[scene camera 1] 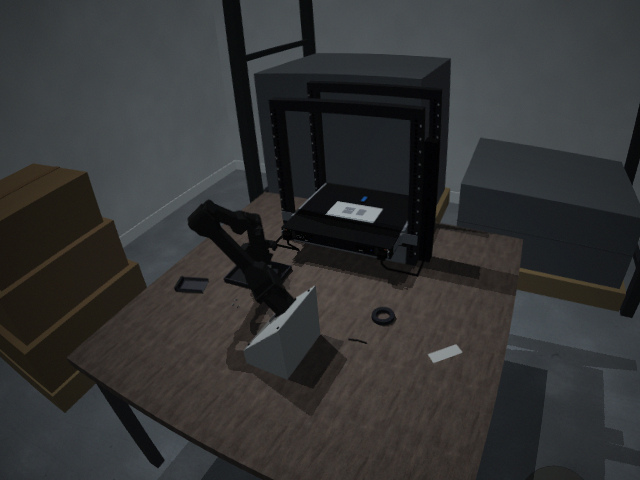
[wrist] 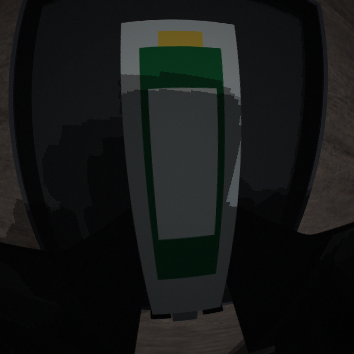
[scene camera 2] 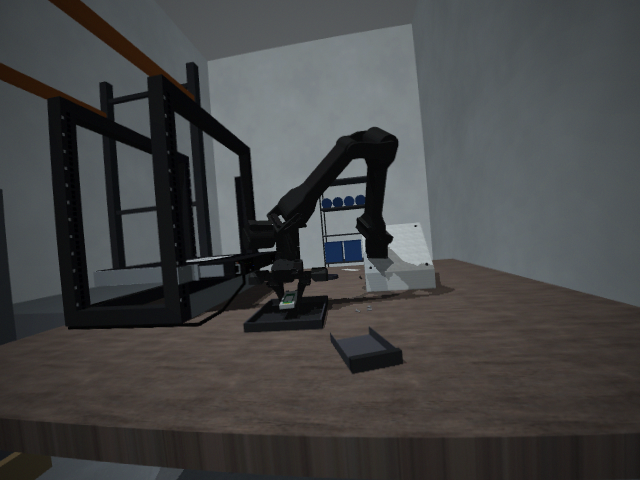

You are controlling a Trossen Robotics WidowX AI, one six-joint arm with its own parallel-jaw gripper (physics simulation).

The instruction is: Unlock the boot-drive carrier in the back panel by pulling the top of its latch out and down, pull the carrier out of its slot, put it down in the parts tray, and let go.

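Seen in the pictures: gripper, fingertip midpoint: [wrist: 179, 203] [scene camera 2: 291, 311]; arm's base at its link origin: [scene camera 1: 285, 308] [scene camera 2: 377, 250].
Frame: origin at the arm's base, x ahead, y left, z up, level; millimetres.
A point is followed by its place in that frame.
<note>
My gripper [scene camera 2: 290, 294] [wrist: 179, 203] @(x 209, y 273, z -114 mm) is shut on the boot-drive carrier [scene camera 2: 287, 301] @(x 195, y 330, z -76 mm) [wrist: 185, 165] @(x 201, y 304, z -76 mm), a pale, narrow sled with a green board, grey centre and yellow end patch. The carrier is out of the back panel and low over the black parts tray [scene camera 1: 281, 272] @(x 255, y 222, z -115 mm) [scene camera 2: 284, 325] @(x 180, y 394, z -108 mm) [wrist: 312, 100] @(x 268, y 344, z -107 mm), within its walls as seen in the wrist view. It looks tilted in scene camera 2. I cannot tell whether it touches the tray floor. The server [scene camera 1: 341, 242] @(x 379, y 28, z 4 mm) sits in the rack; its carrier slot is not discernible. The arm hides the fingers and carrier in scene camera 1.
The black rack frame [scene camera 1: 417, 180] @(x 522, y -196, z 233 mm) [scene camera 2: 164, 206] @(x 476, y 355, z 163 mm) stands beside the tray, with cables near its base. A small dark open holder [scene camera 1: 192, 284] @(x 30, y 486, z -117 mm) [scene camera 2: 374, 360] @(x 2, y 535, z -106 mm) lies nearby. A white wedge-shaped box [scene camera 1: 302, 335] @(x -46, y -87, z -32 mm) [scene camera 2: 400, 280] @(x -62, y 57, z -90 mm), black ring [scene camera 1: 376, 322] @(x 176, y -212, z -113 mm) and white label [scene camera 1: 445, 353] @(x 151, y -459, z -119 mm) are on the table.
</note>
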